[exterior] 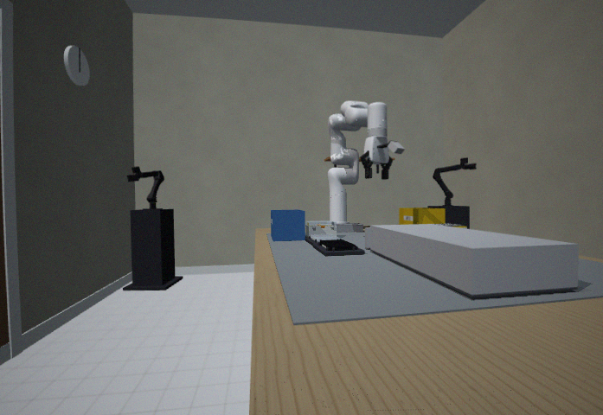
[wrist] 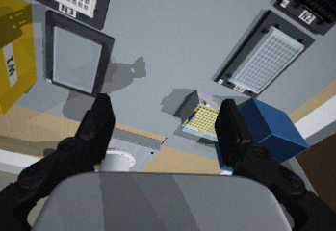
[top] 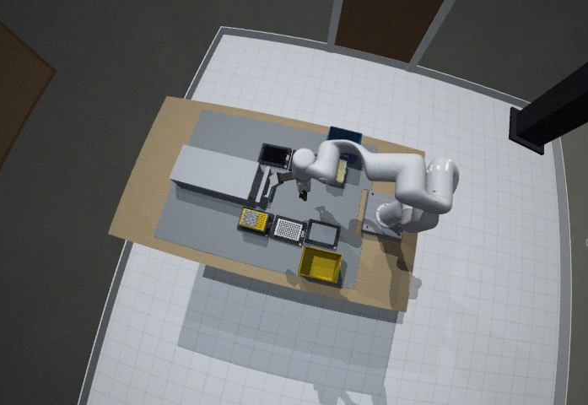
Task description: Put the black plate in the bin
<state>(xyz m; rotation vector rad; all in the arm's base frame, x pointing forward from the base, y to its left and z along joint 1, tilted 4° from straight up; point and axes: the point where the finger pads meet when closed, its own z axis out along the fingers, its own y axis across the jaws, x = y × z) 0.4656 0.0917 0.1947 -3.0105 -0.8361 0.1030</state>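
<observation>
The black plate is 220 mm ahead of my hand, 190 mm to the right of it and 240 mm below it. Also, from my hand: drawer: 310 mm ahead, 20 mm to the left, 230 mm below; then yellow plate: 160 mm ahead, 180 mm to the left, 200 mm below; then nest: 220 mm ahead, 190 mm to the right, 250 mm below.
</observation>
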